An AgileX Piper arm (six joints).
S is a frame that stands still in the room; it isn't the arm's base.
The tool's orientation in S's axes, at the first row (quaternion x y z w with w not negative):
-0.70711 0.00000 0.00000 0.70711
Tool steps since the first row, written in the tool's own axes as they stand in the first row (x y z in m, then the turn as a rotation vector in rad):
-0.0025 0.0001 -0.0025 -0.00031 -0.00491 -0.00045
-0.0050 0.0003 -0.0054 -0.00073 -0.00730 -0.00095
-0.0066 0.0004 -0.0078 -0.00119 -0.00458 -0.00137
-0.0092 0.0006 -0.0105 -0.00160 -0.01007 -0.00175
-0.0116 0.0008 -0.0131 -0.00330 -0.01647 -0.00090
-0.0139 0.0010 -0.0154 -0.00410 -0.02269 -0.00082
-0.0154 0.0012 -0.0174 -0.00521 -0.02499 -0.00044
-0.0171 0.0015 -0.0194 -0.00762 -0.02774 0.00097
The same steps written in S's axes. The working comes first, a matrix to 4 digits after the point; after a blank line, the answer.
The tool's axes in the first row as the columns of a matrix, in S's axes (used below as rounded here):
1.0000 0.0000 0.0000
0.0000 0.0000 1.0000
0.0000 -1.0000 0.0000

-0.0025 -0.0025 -0.0001 -0.00031 -0.00045 0.00491
-0.0050 -0.0054 -0.0003 -0.00073 -0.00095 0.00730
-0.0066 -0.0078 -0.0004 -0.00119 -0.00137 0.00458
-0.0092 -0.0105 -0.0006 -0.00160 -0.00175 0.01007
-0.0116 -0.0131 -0.0008 -0.00330 -0.00090 0.01647
-0.0139 -0.0154 -0.0010 -0.00410 -0.00082 0.02269
-0.0154 -0.0174 -0.0012 -0.00521 -0.00044 0.02499
-0.0171 -0.0194 -0.0015 -0.00762 0.00097 0.02774

